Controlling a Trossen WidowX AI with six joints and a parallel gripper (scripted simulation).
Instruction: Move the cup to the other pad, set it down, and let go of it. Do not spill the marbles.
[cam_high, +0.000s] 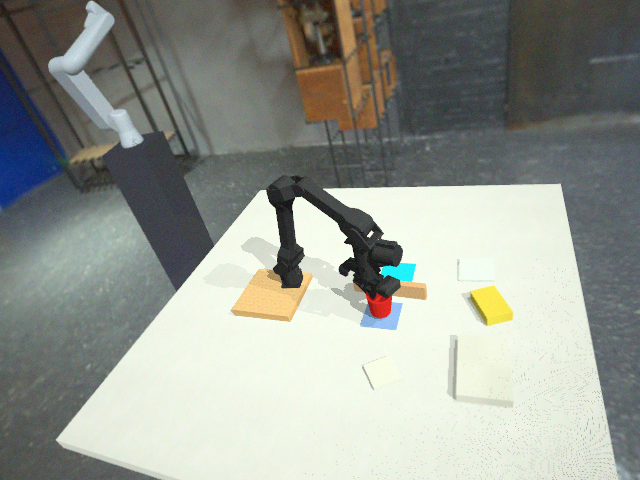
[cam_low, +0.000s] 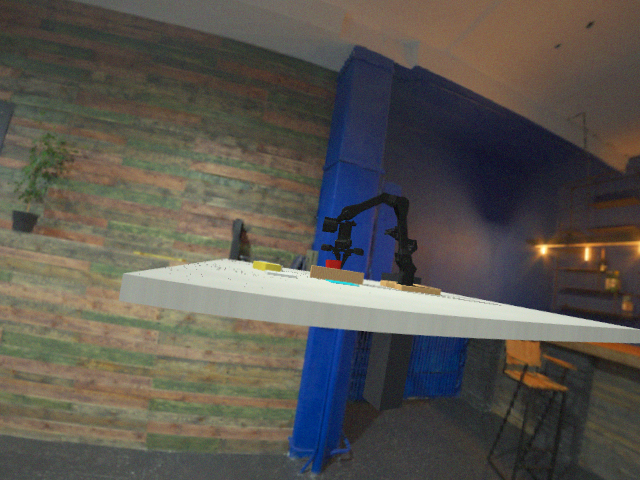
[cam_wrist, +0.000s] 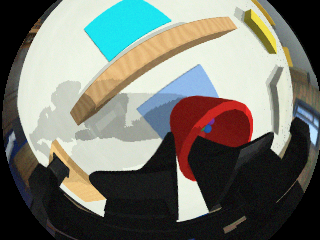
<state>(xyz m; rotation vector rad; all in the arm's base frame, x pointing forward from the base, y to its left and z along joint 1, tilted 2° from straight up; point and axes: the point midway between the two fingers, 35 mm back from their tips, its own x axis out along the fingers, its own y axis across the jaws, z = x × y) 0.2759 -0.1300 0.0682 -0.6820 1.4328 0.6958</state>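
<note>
Now: the blue marble 3 cm ahead of my gripper tip, 4 cm to the right of it and 2 cm below it. The rest, counted from my gripper tip: wooden bar 4 cm ahead, 7 cm to the left, 4 cm below; then light blue pad 2 cm ahead, 2 cm to the right, 6 cm below; then red cup 2 cm ahead, 2 cm to the right.
</note>
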